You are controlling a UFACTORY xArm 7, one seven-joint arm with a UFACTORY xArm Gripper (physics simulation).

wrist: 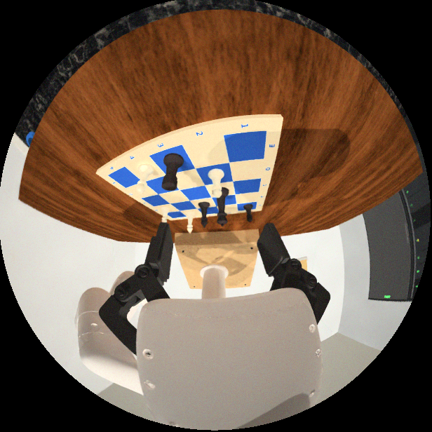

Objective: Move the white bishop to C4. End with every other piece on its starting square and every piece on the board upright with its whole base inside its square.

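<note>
The blue and cream board lies on the wooden table in the wrist view. A white piece with a narrow pointed tip, which looks like the bishop, stands upright around A4. The cream square C4 is bare. Other white pieces stand at E4, at D2 and near B5. Black pieces stand at E3, around C2, around B3 and at A1. My gripper is open and empty, its fingers wide apart. Small piece shapes are hard to tell.
The brown wooden table surrounds the board. A light wooden block with a pale column is beyond the board's A side. A dark rack with green lights stands at the right.
</note>
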